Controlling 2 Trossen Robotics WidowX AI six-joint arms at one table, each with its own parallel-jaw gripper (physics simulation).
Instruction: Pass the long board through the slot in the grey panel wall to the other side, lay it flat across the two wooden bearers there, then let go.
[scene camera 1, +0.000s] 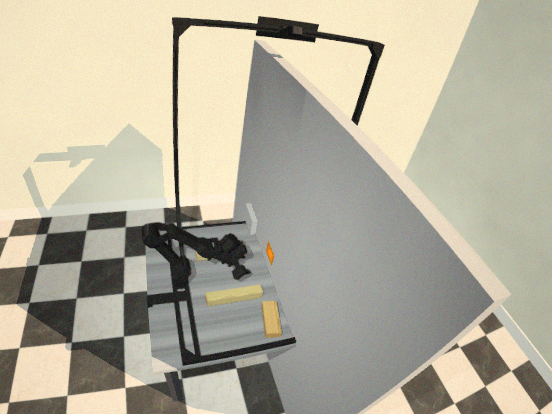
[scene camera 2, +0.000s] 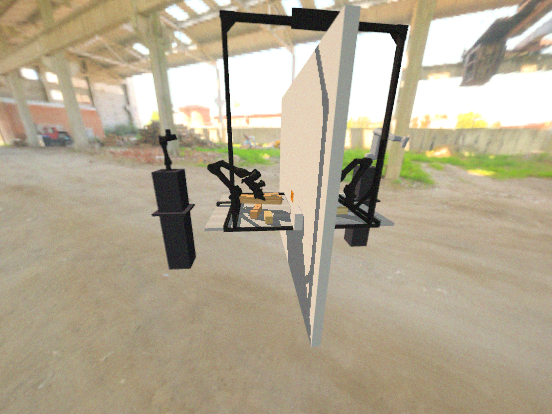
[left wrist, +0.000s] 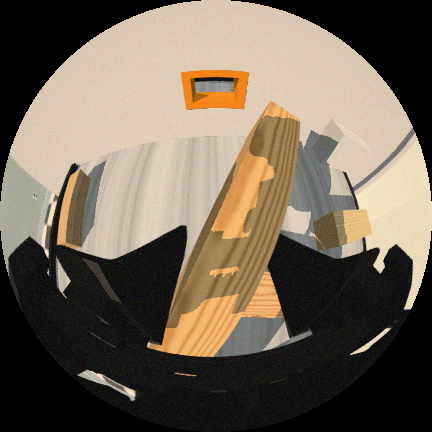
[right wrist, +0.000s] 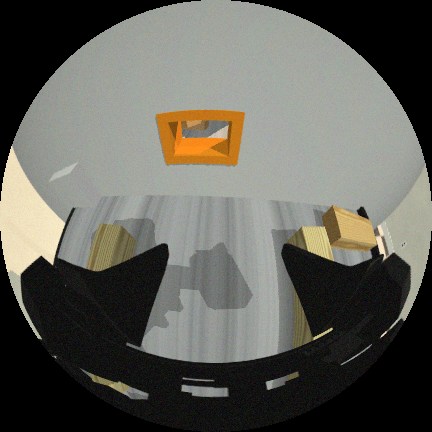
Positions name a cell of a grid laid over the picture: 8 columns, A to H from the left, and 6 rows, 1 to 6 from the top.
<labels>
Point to my left gripper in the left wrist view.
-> E4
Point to my right gripper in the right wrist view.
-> E4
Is my right gripper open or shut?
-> Open.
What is my right gripper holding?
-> Nothing.
</labels>
